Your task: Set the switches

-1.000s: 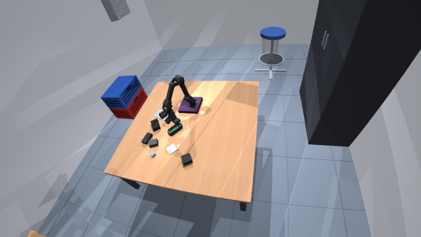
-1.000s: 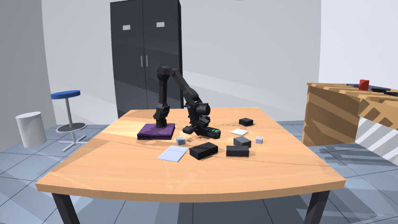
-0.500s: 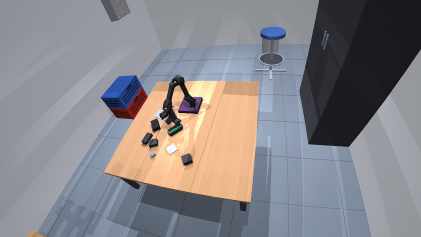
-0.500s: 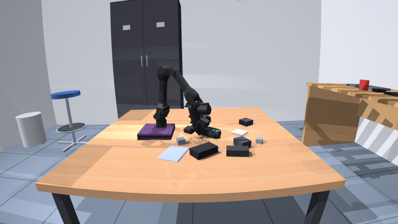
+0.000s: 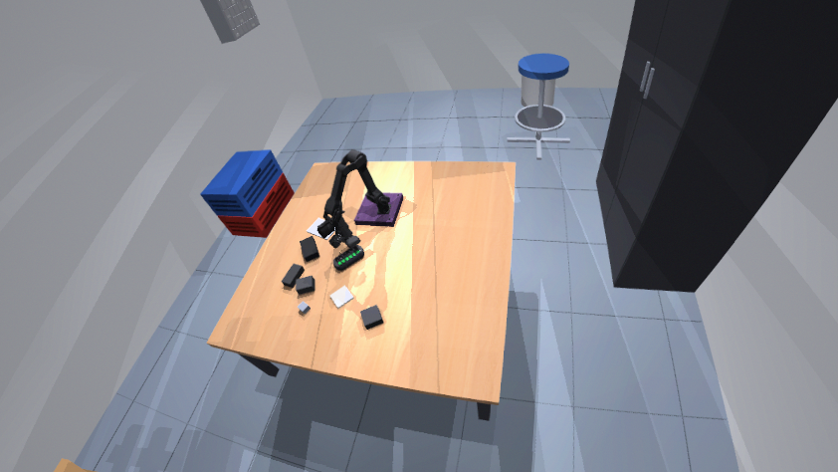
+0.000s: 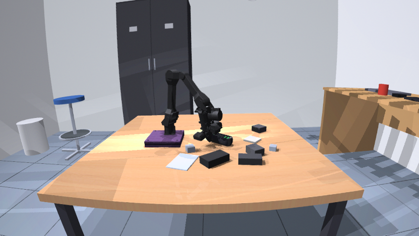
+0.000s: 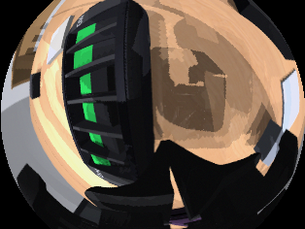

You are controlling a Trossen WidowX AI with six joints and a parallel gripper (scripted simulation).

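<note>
Right now my gripper tip is 26 cm short of the white plate and 1 cm to the right of it. Also, from my gripper tip: white sheet (15 cm behind, 23 cm to the right).
</note>
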